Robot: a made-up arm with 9 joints.
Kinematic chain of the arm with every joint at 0, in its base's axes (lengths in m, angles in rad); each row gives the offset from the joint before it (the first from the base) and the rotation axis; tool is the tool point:
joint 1: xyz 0 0 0.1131 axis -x
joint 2: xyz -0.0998 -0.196 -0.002 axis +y
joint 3: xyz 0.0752 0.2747 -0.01 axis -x
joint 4: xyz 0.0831 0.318 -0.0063 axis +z
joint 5: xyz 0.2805 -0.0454 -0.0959 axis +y
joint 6: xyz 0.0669 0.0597 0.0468 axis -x
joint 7: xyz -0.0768 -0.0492 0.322 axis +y
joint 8: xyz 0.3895 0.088 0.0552 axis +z
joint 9: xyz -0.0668 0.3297 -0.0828 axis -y
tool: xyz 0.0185 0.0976 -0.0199
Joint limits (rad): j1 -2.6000..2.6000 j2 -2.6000..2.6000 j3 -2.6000..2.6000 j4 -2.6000..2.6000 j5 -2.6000..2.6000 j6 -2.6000..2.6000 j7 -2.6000..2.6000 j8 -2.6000..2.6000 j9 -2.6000..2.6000
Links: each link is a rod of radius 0.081 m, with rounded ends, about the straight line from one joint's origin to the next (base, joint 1, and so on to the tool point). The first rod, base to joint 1, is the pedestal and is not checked.
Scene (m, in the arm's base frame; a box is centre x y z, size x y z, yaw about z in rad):
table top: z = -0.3
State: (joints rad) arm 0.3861 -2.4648 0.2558 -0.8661 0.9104 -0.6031 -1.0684 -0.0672 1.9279
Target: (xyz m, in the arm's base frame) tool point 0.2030 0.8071 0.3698
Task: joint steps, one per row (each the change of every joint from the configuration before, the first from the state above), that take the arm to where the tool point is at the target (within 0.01 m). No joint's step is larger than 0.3 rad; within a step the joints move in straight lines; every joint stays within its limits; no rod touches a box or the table.
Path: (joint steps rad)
1: 0.1304 0.2596 0.0376 0.0419 0.0341 0.0768 0.0199 0.1579 0.0061
2: 0.1304 0.2596 0.0376 0.0420 0.0341 0.0768 0.0200 0.1579 0.0061
3: 0.1303 0.2596 0.0376 0.0419 0.0341 0.0768 0.0199 0.1579 0.0061
4: 0.1304 0.2595 0.0375 0.0419 0.0341 0.0768 0.0200 0.1579 0.0061
5: 0.1304 0.2596 0.0376 0.0419 0.0341 0.0768 0.0199 0.1579 0.0061

